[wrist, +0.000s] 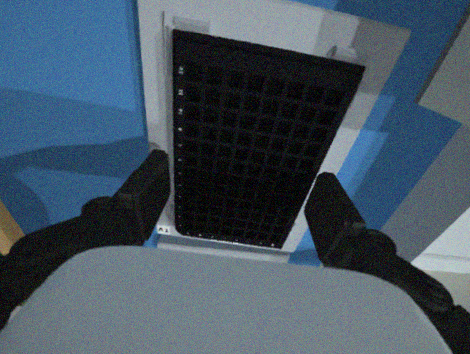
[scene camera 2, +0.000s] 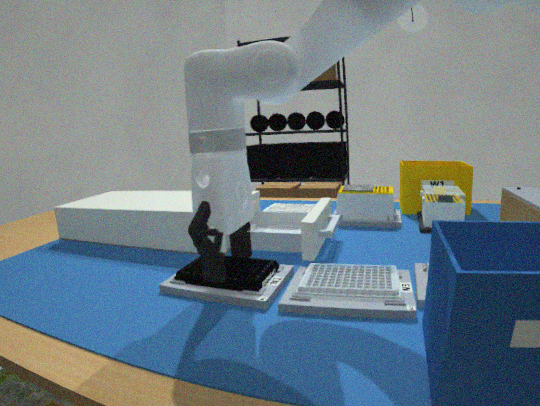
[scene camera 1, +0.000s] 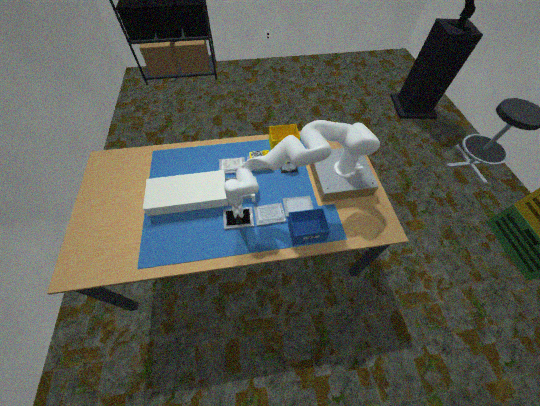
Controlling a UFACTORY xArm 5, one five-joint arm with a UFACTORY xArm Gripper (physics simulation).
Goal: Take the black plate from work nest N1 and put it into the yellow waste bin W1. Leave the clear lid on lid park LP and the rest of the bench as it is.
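Frame: origin at the arm's base, x ahead, y left, z up, level; centimetres.
Seen in the pictures: gripper, fingertip midpoint: (wrist: pixel 241 181) (scene camera 2: pixel 229 267) (scene camera 1: pixel 238 216); arm's base, link origin: (scene camera 1: pixel 344 169).
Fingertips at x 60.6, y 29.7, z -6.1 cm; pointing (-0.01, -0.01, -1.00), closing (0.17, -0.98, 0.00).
Note:
Pixels of each thing's top centre, then the offset from my fingertips to it. "*": a spot on its surface instead.
- black plate, top centre: (wrist: pixel 245 176) (scene camera 2: pixel 226 266) (scene camera 1: pixel 238 216) dx +0.5, dy -0.1, dz +0.1 cm
- work nest N1, top centre: (wrist: pixel 245 167) (scene camera 2: pixel 227 272) (scene camera 1: pixel 238 216) dx +0.5, dy -0.1, dz -0.9 cm
- yellow waste bin W1, top centre: (scene camera 2: pixel 434 163) (scene camera 1: pixel 284 132) dx -25.3, dy -56.5, dz +9.5 cm
- Pale plate, top centre: (scene camera 2: pixel 350 275) (scene camera 1: pixel 269 212) dx -16.7, dy -2.8, dz +0.1 cm
- Blue bin, top centre: (scene camera 1: pixel 309 221) dx -36.6, dy +7.4, dz +9.5 cm
- Long white box, surface spot: (scene camera 2: pixel 125 225) * dx +27.6, dy -3.9, dz +2.7 cm
- white-and-yellow box, top centre: (scene camera 2: pixel 366 187) (scene camera 1: pixel 260 155) dx -10.2, dy -40.5, dz +5.2 cm
The black plate (scene camera 1: pixel 233 219) (scene camera 2: pixel 250 274) (wrist: pixel 250 145) lies flat in work nest N1 (scene camera 2: pixel 225 298) (wrist: pixel 382 55), a light grey base. My gripper (scene camera 1: pixel 239 214) (scene camera 2: pixel 228 265) (wrist: pixel 241 181) is open and empty, low over the plate, pointing down. In the wrist view its fingers stand to either side of the plate's long edges, nearer the A1 end; their exact height is hard to tell. The yellow waste bin W1 (scene camera 1: pixel 284 132) (scene camera 2: pixel 410 187) stands at the back right. I cannot tell which pale item is the clear lid on LP.
Pale plate (scene camera 1: pixel 270 213) (scene camera 2: pixel 350 277) on the N3 nest is right of N1. Blue bin (scene camera 1: pixel 308 225) (scene camera 2: pixel 477 310) stands farther right. Long white box (scene camera 1: pixel 185 191) (scene camera 2: pixel 125 225) lies behind and left of N1. A white-and-yellow box (scene camera 2: pixel 365 205) stands left of W1.

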